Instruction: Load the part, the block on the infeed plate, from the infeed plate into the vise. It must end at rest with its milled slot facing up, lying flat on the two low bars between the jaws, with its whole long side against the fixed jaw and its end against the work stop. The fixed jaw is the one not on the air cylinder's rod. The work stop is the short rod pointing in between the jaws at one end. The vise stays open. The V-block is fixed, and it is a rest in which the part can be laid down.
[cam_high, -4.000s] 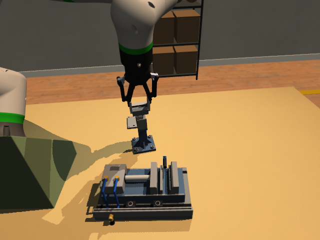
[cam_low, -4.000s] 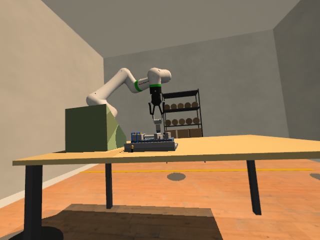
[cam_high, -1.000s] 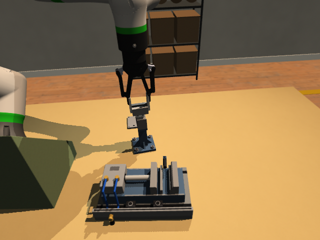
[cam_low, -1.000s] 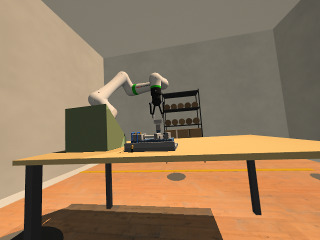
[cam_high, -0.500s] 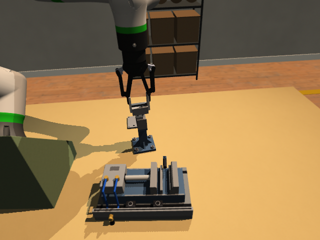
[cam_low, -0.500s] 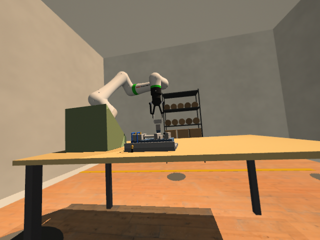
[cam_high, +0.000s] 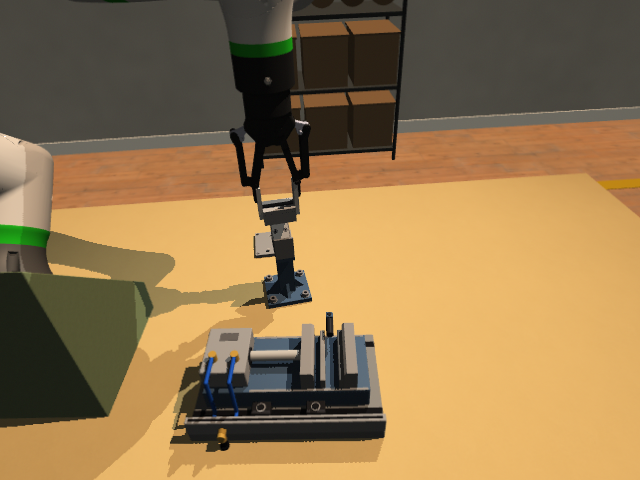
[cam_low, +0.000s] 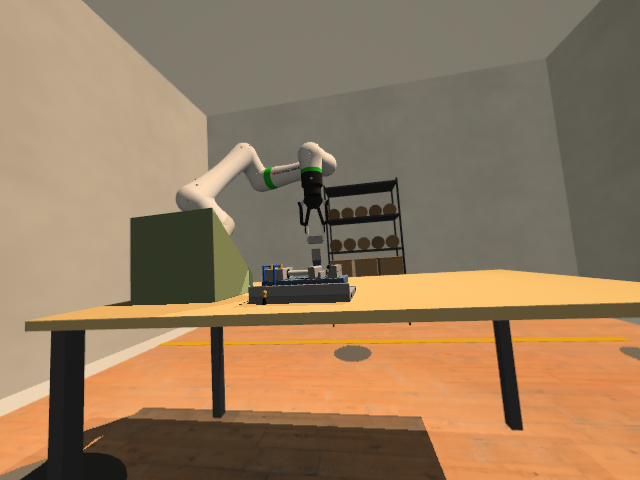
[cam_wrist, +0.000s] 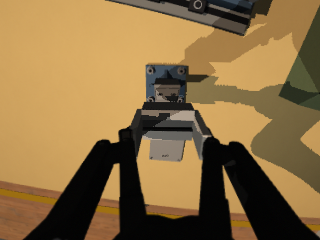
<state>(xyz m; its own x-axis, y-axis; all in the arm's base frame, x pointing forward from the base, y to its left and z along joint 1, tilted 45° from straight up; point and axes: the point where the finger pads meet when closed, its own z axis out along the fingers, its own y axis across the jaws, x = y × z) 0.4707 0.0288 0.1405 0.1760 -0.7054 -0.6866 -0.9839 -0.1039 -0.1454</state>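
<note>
My gripper is now 11 cm short of the fixed jaw, 24 cm to the left of it and 15 cm above it. The rest, counted from my hand: V-block post 17 cm below; work stop 8 cm ahead, 19 cm to the right, 14 cm below; part 2 cm below.
</note>
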